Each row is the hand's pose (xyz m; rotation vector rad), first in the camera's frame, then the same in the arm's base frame.
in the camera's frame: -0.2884 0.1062 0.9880 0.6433 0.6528 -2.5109
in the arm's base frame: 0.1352 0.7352 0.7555 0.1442 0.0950 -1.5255
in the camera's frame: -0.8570 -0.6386 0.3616 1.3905 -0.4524 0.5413
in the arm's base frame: 0.6562 -0.2634 0.7144 0.9267 0.3813 1.4770
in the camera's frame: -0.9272 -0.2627 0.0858 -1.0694 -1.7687 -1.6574
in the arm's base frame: 0.4307 -0.2968 0.3017 -0.0924 -2.3510 -0.5762
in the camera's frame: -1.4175 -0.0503 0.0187 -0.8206 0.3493 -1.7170
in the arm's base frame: 0.0408 -0.6598 0.2224 -1.0430 -0.6278 -0.8435
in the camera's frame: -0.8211 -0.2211 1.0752 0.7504 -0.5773 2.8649
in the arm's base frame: 0.0858 0.2029 1.0912 -0.5809 -0.5799 -2.2670
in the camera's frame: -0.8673 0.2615 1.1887 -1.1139 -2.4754 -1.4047
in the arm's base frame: -0.3547 0.3839 0.9457 0.3333 -2.8629 -0.4508
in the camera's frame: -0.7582 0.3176 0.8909 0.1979 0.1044 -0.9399
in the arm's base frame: -0.2323 0.3771 0.6479 -0.3339 -0.1807 0.1113
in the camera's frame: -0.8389 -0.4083 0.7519 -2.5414 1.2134 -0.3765
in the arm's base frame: 0.3419 -0.0090 0.9198 2.9825 0.4082 0.6270
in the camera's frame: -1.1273 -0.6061 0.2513 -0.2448 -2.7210 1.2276
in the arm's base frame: 0.5342 -0.5234 0.6528 -0.9254 1.8740 -1.7160
